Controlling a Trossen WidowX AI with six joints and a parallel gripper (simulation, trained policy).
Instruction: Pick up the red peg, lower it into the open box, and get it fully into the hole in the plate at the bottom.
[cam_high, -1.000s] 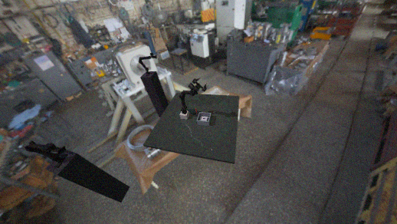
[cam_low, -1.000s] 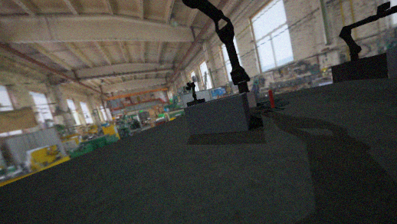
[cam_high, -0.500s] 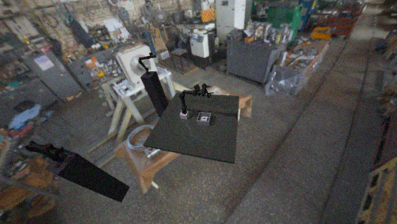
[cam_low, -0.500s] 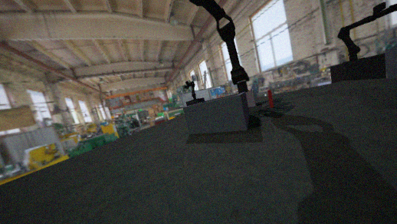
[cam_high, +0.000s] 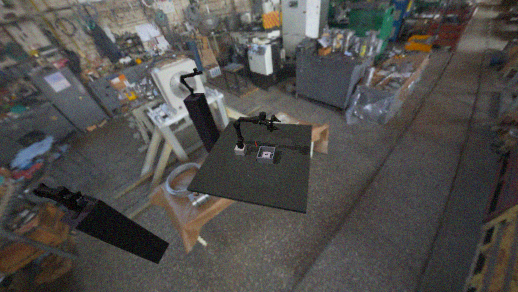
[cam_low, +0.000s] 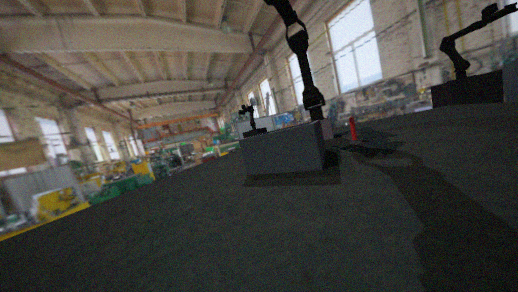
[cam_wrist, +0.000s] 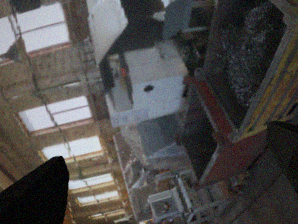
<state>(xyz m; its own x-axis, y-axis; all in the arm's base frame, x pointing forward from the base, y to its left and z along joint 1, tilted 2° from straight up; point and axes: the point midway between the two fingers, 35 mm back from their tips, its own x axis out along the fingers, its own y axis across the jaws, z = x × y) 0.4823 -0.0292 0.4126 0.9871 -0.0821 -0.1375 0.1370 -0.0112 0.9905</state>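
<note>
The red peg is 37 cm behind my gripper tip, 16 cm to the left of it and 44 cm below it. From my gripper tip the other things lie so: grey box: 18 cm behind, 2 cm to the right, 46 cm below.
</note>
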